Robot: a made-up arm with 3 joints. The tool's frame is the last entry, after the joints. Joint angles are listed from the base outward. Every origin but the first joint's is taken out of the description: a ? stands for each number. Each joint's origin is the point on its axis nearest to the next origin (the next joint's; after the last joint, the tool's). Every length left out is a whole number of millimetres.
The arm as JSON. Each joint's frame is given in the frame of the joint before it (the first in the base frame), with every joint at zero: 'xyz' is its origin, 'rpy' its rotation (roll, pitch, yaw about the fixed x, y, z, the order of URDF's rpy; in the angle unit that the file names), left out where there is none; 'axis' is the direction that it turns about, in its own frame. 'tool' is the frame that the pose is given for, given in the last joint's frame.
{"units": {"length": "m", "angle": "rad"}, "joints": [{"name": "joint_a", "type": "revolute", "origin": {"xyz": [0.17, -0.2, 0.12]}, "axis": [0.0, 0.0, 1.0]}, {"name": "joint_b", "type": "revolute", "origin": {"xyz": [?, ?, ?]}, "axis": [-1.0, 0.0, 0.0]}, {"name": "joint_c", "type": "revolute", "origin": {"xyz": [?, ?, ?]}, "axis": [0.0, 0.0, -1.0]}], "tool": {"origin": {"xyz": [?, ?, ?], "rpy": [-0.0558, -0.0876, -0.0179]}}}
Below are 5 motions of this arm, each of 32 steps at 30 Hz.
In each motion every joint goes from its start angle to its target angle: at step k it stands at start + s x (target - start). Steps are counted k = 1, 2, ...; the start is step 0. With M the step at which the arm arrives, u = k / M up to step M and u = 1 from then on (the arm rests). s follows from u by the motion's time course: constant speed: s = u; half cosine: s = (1 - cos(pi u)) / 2; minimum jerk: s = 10 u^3 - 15 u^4 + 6 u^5.
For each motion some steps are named. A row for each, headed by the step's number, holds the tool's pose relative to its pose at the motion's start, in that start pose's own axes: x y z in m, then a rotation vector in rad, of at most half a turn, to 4 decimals.
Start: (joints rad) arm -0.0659 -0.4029 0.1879
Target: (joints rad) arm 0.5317 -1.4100 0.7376
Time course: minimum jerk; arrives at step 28
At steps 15, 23, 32:
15: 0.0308 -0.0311 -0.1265 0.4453 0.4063 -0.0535
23: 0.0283 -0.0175 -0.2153 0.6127 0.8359 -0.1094
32: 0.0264 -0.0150 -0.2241 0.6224 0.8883 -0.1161

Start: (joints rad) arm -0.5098 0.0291 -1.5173
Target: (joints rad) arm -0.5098 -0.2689 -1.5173
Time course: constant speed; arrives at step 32
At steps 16, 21, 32:
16: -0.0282 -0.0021 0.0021 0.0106 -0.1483 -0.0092
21: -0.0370 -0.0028 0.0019 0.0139 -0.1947 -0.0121
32: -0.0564 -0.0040 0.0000 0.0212 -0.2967 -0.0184

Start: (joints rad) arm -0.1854 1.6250 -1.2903
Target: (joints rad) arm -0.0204 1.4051 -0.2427
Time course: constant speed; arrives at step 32
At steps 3, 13, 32:
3: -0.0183 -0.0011 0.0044 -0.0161 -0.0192 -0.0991
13: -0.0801 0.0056 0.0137 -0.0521 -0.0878 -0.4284
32: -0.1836 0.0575 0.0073 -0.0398 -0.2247 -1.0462

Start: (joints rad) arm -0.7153 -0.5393 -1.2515
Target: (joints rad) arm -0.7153 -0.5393 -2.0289
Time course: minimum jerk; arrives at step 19
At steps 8, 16, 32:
8: 0.0366 0.0143 -0.0024 0.0241 -0.0153 0.2740
16: 0.0863 0.0603 -0.0042 0.0659 -0.0419 0.7495
32: 0.0881 0.0632 -0.0042 0.0680 -0.0432 0.7732

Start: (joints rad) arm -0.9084 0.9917 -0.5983
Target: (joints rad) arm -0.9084 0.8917 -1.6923
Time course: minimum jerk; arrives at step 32
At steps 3, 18, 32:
3: 0.0010 0.0002 -0.0002 0.0013 -0.0008 0.0077
18: 0.0731 0.0414 -0.0059 0.0970 -0.0870 0.6639
32: 0.0957 0.0885 -0.0007 0.1406 -0.1554 1.0779

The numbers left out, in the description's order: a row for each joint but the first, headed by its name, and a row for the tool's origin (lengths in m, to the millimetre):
joint_b: 0.09 0.0 0.0
joint_c: 0.0 -0.01 0.19
tool: 0.03 -0.14 0.0

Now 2 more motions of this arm.
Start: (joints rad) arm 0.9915 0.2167 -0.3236
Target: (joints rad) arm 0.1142 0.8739 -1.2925
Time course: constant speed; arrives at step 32
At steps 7, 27, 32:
7: 0.0168 0.0075 0.0060 -0.1065 0.1051 0.0428
27: 0.0745 -0.0003 -0.0528 -0.1515 0.5947 0.1778
32: 0.0807 -0.0105 -0.0845 -0.0863 0.7328 0.2087

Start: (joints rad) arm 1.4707 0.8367 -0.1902
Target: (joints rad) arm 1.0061 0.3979 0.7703
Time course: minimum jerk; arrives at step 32
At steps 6, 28, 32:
6: -0.0072 -0.0073 -0.0053 0.0181 0.0169 -0.0632
28: -0.1662 -0.0291 -0.0619 0.2337 0.4812 -1.2992
32: -0.1683 -0.0279 -0.0619 0.2352 0.4913 -1.3204

